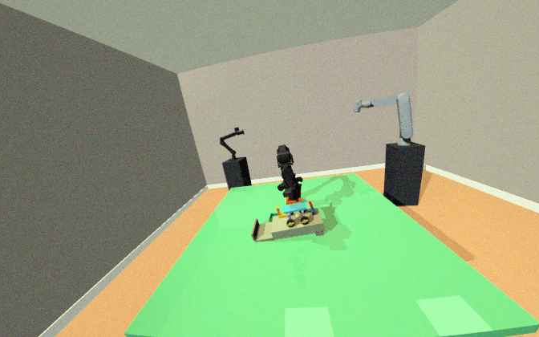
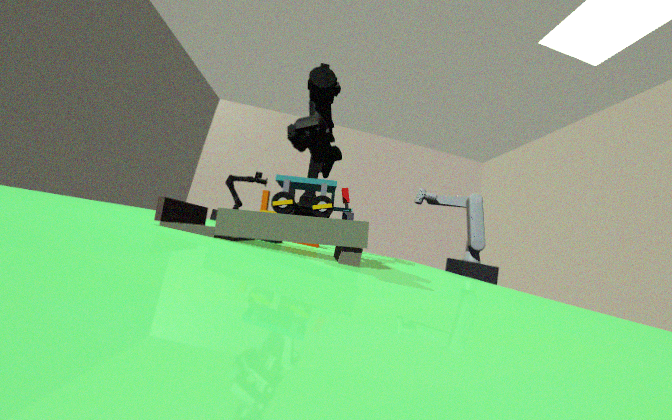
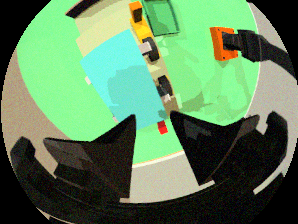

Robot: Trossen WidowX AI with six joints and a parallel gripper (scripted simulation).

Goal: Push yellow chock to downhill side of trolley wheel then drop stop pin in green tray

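The stop pin lies 70 mm to the left of my gripper tip, 60 mm below it and 10 mm behind it. Also, from my gripper tip: trolley: 70 mm below, 20 mm to the right, 20 mm ahead; then brown stop block: 270 mm to the right, 160 mm below, 60 mm ahead.
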